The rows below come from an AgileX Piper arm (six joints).
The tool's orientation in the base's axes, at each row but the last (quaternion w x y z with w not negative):
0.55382, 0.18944, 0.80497, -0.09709
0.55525, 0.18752, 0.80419, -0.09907
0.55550, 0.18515, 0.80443, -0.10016
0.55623, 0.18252, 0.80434, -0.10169
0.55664, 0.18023, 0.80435, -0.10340
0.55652, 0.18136, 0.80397, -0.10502
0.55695, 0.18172, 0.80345, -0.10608
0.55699, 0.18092, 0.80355, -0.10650
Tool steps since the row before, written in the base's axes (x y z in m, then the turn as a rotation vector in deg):
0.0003, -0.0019, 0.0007, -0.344, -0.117, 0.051
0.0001, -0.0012, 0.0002, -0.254, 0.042, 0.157
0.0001, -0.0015, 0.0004, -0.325, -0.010, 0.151
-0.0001, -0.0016, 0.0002, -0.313, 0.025, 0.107
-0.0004, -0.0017, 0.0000, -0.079, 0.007, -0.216
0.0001, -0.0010, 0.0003, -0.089, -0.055, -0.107
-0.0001, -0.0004, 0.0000, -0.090, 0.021, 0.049
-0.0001, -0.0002, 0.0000, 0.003, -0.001, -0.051
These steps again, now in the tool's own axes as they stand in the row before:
-0.0011, -0.0016, 0.0007, 0.038, -0.246, -0.270
-0.0004, -0.0010, 0.0005, -0.058, -0.059, -0.290
-0.0007, -0.0013, 0.0005, -0.040, -0.135, -0.330
-0.0004, -0.0015, 0.0004, 0.003, -0.100, -0.316
-0.0002, -0.0017, 0.0003, 0.228, -0.033, 0.007
-0.0005, -0.0009, 0.0003, 0.118, -0.090, -0.018
0.0000, -0.0004, 0.0001, -0.014, -0.016, -0.102
0.0000, -0.0002, 0.0000, 0.047, -0.001, 0.021

